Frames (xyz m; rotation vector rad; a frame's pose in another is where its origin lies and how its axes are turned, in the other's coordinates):
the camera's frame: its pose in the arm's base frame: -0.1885 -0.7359 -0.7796 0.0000 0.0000 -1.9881
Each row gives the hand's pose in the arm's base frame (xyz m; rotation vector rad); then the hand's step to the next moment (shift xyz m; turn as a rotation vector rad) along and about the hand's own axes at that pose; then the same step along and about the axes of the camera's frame.
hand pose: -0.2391 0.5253 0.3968 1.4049 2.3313 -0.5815
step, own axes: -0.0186 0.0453 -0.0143 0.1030 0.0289 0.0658
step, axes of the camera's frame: -0.0307 0.0382 0.0141 -0.0446 -0.0351 -0.1120
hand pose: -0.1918 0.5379 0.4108 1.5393 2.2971 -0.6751
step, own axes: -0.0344 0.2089 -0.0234 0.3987 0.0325 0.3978
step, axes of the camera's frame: -0.1310 0.1677 -0.0088 -0.0495 -0.1639 -0.5375
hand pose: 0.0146 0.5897 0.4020 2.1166 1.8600 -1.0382
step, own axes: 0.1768 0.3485 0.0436 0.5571 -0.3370 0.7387
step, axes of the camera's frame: -0.1619 0.2583 -0.2483 0.1107 -0.6126 -0.7630
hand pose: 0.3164 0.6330 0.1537 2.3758 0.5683 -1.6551
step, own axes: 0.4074 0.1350 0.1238 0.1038 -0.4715 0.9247
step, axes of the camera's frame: 0.0492 0.1017 -0.4322 0.2876 -0.9199 -0.3991
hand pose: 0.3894 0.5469 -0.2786 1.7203 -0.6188 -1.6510
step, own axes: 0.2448 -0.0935 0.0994 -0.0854 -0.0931 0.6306
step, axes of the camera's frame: 0.1548 -0.0264 -0.2322 0.2263 -0.6020 0.0018
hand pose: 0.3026 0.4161 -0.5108 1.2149 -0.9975 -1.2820
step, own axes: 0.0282 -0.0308 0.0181 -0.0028 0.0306 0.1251
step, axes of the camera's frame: 0.0326 -0.0076 -0.0309 0.0586 -0.1045 0.0472
